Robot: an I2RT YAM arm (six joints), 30 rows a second.
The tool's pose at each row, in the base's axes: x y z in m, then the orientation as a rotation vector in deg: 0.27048 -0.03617 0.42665 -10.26 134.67 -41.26; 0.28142 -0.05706 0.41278 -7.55 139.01 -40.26; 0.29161 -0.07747 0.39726 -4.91 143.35 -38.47; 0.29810 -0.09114 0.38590 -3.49 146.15 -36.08; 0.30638 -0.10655 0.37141 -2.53 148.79 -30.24; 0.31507 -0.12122 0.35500 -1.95 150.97 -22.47; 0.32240 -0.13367 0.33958 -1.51 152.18 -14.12; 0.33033 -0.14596 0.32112 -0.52 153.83 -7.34; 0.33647 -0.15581 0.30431 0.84 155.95 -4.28; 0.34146 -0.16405 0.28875 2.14 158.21 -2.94; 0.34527 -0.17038 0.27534 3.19 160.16 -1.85
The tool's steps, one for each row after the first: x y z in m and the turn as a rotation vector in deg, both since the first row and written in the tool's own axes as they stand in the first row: 0.00573 -0.00936 0.02506 -1.10 4.24 1.50; 0.01282 -0.01747 0.05046 -2.72 8.33 3.11; 0.01836 -0.02240 0.06787 -4.63 10.67 4.27; 0.02481 -0.02698 0.08916 -8.84 12.14 6.15; 0.03179 -0.02989 0.11159 -14.30 12.99 8.34; 0.03859 -0.03154 0.13153 -20.00 13.13 10.70; 0.04657 -0.03138 0.15368 -24.61 14.28 12.80; 0.05426 -0.03018 0.17257 -26.68 16.40 13.97; 0.06165 -0.02837 0.18921 -27.60 18.78 14.59; 0.06816 -0.02619 0.20290 -28.36 20.84 15.03
